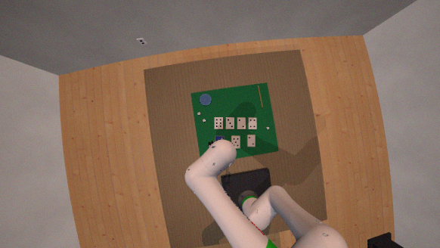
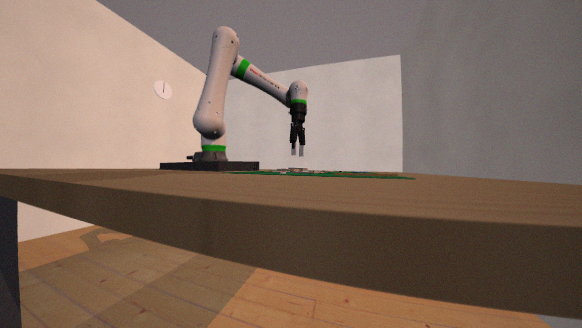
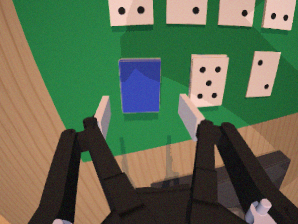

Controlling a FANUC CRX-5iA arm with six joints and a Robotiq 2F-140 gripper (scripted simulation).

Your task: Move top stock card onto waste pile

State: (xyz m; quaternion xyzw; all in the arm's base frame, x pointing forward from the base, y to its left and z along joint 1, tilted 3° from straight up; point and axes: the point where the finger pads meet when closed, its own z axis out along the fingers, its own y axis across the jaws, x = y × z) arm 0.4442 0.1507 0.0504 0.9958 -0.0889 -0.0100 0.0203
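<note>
Now: hand 20 mm past the two-pip card, 240 mm to the left of it and 110 mm above it. The rest, counted from my hand: green mat (130 mm ahead, 140 mm to the right, 120 mm below); then thin wooden stick (300 mm ahead, 350 mm to the right, 110 mm below).
</note>
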